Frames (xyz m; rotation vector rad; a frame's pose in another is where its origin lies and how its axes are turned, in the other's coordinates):
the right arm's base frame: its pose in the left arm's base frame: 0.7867 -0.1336 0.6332 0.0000 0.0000 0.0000
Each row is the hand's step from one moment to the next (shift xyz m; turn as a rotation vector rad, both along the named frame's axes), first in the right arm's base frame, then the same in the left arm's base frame.
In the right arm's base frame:
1: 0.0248 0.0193 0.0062 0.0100 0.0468 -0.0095
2: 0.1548 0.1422 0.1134 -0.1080 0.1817 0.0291
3: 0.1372 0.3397 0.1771 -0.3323 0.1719 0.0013
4: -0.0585 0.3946 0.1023 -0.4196 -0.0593 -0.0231
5: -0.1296 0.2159 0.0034 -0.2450 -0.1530 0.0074
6: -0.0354 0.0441 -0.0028 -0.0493 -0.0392 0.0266
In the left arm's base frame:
1: 0.0248 0.0193 0.0062 0.0100 0.0468 -0.0095
2: 0.1548 0.1422 0.1134 -0.1080 0.1817 0.0291
3: 0.1372 0.3397 0.1771 -0.3323 0.1719 0.0013
4: -0.0585 0.3946 0.1023 -0.4196 -0.0593 -0.0231
5: -0.1296 0.2159 0.0034 -0.2450 -0.1530 0.0074
6: -0.0354 0.0441 -0.0028 -0.0493 -0.0392 0.0266

